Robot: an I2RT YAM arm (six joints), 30 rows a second.
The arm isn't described. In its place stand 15 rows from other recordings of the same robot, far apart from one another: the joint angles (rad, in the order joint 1, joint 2, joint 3, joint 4, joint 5, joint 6), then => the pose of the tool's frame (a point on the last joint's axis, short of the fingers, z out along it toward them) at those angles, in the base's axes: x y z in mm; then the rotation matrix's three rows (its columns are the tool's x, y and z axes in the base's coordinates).
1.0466 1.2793 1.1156 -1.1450 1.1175 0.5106 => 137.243 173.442 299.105; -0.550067 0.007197 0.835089; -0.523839 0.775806 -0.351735; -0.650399 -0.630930 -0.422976
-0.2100 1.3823 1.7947 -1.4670 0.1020 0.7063 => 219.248 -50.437 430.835; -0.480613 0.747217 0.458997; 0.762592 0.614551 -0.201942; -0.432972 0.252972 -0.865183
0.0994 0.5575 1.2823 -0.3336 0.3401 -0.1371 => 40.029 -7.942 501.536; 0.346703 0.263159 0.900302; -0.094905 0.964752 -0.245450; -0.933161 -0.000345 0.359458
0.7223 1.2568 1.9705 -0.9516 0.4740 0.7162 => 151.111 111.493 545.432; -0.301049 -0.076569 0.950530; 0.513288 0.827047 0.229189; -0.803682 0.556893 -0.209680
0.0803 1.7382 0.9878 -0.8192 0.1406 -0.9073 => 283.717 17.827 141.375; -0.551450 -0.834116 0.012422; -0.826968 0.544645 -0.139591; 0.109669 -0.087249 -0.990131
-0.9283 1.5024 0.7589 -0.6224 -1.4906 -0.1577 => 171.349 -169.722 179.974; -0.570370 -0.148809 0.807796; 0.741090 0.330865 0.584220; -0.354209 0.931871 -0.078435
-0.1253 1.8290 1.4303 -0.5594 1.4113 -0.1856 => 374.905 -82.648 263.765; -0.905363 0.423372 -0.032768; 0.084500 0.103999 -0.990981; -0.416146 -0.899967 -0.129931
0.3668 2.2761 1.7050 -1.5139 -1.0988 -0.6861 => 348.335 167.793 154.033; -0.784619 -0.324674 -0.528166; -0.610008 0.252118 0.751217; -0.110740 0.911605 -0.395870
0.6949 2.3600 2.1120 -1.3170 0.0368 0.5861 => 354.367 293.698 187.917; -0.993746 -0.108095 0.028007; -0.108789 0.993762 -0.024551; -0.025179 -0.027445 -0.999306
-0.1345 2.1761 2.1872 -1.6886 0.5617 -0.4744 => 397.262 -72.890 289.774; -0.902684 -0.399152 -0.160746; -0.267992 0.813759 -0.515728; 0.336662 -0.422461 -0.841537
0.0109 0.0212 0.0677 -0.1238 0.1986 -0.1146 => 106.648 -5.861 182.012; -0.097982 0.175961 0.979509; -0.113176 0.975889 -0.186632; -0.988732 -0.129144 -0.075705
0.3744 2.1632 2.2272 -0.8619 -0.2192 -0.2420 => 447.636 184.209 330.210; -0.527476 -0.643427 0.554771; -0.458583 0.765336 0.451621; -0.715172 -0.016189 -0.698761
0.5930 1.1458 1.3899 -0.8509 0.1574 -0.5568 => 188.920 120.586 409.202; -0.166199 -0.627825 0.760404; -0.741401 0.587983 0.323420; -0.650155 -0.510012 -0.563192
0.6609 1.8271 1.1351 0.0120 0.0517 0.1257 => 316.145 243.488 189.861; -0.565353 -0.514467 0.644748; -0.280994 0.855024 0.435862; -0.775512 0.065246 -0.627953
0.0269 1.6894 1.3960 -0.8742 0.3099 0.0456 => 345.625 -1.561 262.976; -0.914238 0.135813 0.381737; 0.018830 0.955373 -0.294803; -0.404739 -0.262332 -0.875996
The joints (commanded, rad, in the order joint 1, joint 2, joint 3, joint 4, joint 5, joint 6), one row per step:
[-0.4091, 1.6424, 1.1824, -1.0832, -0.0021, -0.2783]
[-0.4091, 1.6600, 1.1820, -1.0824, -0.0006, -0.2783]
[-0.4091, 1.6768, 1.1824, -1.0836, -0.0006, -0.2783]
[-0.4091, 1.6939, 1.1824, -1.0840, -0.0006, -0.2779]
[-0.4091, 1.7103, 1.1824, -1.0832, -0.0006, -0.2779]
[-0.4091, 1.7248, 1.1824, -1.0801, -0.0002, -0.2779]
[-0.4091, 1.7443, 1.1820, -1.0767, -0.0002, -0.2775]
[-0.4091, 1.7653, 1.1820, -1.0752, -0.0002, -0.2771]
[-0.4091, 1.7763, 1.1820, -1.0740, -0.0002, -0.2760]
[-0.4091, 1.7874, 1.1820, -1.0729, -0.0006, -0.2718]
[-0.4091, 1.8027, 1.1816, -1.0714, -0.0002, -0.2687]
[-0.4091, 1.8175, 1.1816, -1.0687, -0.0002, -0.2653]
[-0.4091, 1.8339, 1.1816, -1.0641, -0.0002, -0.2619]
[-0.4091, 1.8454, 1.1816, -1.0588, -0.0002, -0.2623]
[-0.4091, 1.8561, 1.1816, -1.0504, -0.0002, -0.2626]
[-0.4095, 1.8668, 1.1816, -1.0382, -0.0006, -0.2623]
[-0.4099, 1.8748, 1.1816, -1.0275, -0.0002, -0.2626]
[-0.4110, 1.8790, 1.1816, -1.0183, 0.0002, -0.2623]
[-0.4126, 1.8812, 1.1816, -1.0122, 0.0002, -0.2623]
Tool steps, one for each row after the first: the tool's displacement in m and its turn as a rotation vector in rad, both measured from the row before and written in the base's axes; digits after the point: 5 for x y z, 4 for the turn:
[0.00155, -0.00073, -0.00483, 0.0055, 0.0164, 0.0000]
[0.00136, -0.00059, -0.00445, 0.0070, 0.0161, 0.0000]
[0.00133, -0.00058, -0.00465, 0.0070, 0.0161, -0.0004]
[0.00132, -0.00057, -0.00449, 0.0062, 0.0143, 0.0000]
[0.00135, -0.00060, -0.00400, 0.0042, 0.0106, 0.0000]
[0.00159, -0.00069, -0.00551, 0.0065, 0.0151, -0.0004]
[0.00146, -0.00063, -0.00585, 0.0077, 0.0179, -0.0004]
[0.00076, -0.00033, -0.00309, 0.0038, 0.0090, -0.0011]
[0.00073, -0.00030, -0.00312, 0.0039, 0.0092, -0.0042]
[0.00086, -0.00039, -0.00441, 0.0050, 0.0133, -0.0030]
[0.00098, -0.00042, -0.00421, 0.0044, 0.0113, -0.0034]
[0.00118, -0.00051, -0.00472, 0.0043, 0.0110, -0.0034]
[0.00099, -0.00043, -0.00336, 0.0025, 0.0057, 0.0004]
[0.00123, -0.00053, -0.00320, 0.0010, 0.0021, 0.0003]
[0.00153, -0.00078, -0.00328, -0.0003, -0.0015, -0.0008]
[0.00126, -0.00070, -0.00249, -0.0014, -0.0023, 0.0000]
[0.00090, -0.00078, -0.00137, -0.0024, -0.0044, -0.0013]
[0.00047, -0.00075, -0.00074, -0.0016, -0.0036, -0.0016]

